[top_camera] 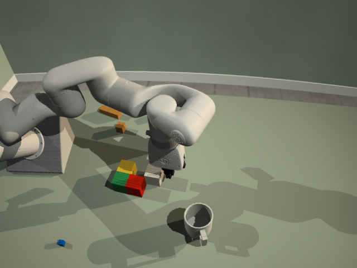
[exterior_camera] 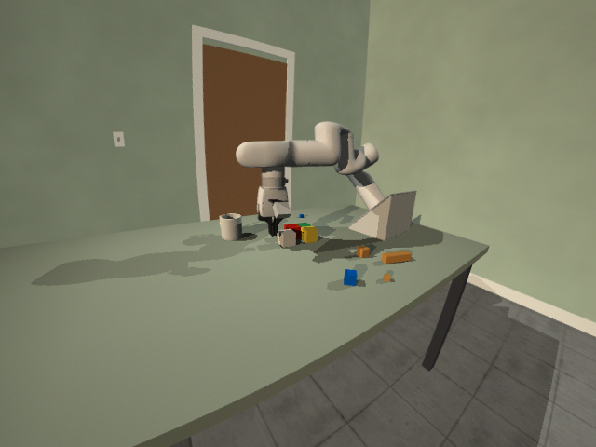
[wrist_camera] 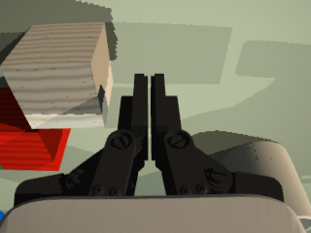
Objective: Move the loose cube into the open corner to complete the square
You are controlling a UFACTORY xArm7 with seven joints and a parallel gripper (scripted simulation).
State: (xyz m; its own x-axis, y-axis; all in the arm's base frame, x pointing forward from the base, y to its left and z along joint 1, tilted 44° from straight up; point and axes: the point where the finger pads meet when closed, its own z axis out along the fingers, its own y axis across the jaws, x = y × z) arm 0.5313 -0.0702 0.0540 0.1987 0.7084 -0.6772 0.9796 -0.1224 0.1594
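The beige cube is 50 mm behind my hand, 10 mm to the left of it and 40 mm below it. From my hand the other things lie so: long orange block (270 mm behind, 330 mm to the left, 50 mm below); then red cube (110 mm behind, 30 mm to the right, 40 mm below); then yellow cube (150 mm behind, 30 mm to the left, 40 mm below).
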